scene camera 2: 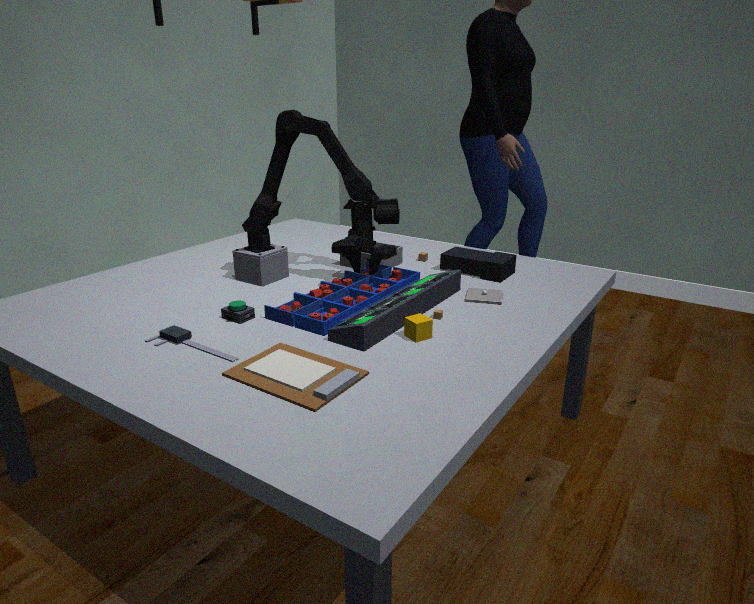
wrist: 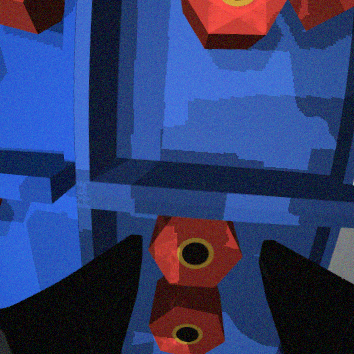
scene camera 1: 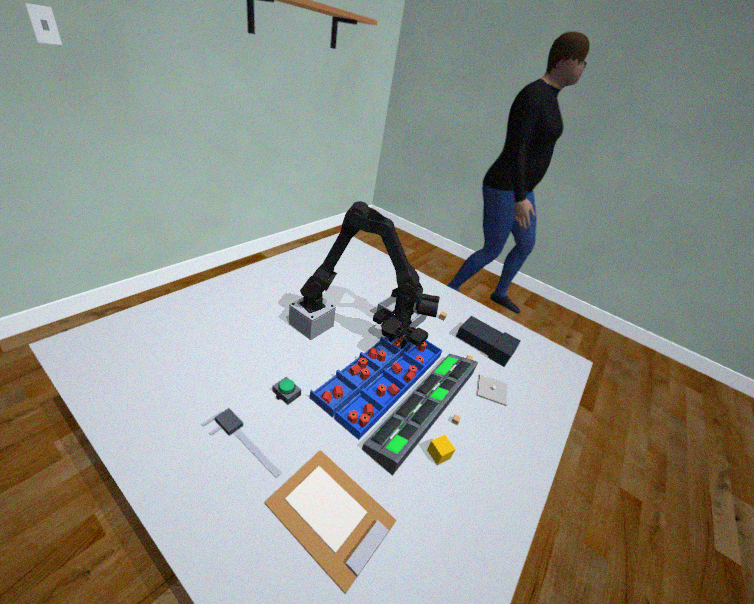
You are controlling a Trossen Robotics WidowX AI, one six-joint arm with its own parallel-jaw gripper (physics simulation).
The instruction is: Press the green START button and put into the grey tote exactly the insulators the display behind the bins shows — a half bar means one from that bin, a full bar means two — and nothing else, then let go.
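Note:
The green START button stands left of the blue bins, which hold red insulators. The dark display behind the bins shows large green patches at three places; exact bar lengths are hard to read. The grey tote is partly hidden by the arm. My gripper is open and points down at the far end of the bins. In the wrist view, one insulator lies between the fingertips, ungripped, and touches another insulator below it.
A black box and a flat light plate lie beyond the display. A yellow cube, a clipboard and a caliper lie on the table. Bin divider walls stand close to the fingers.

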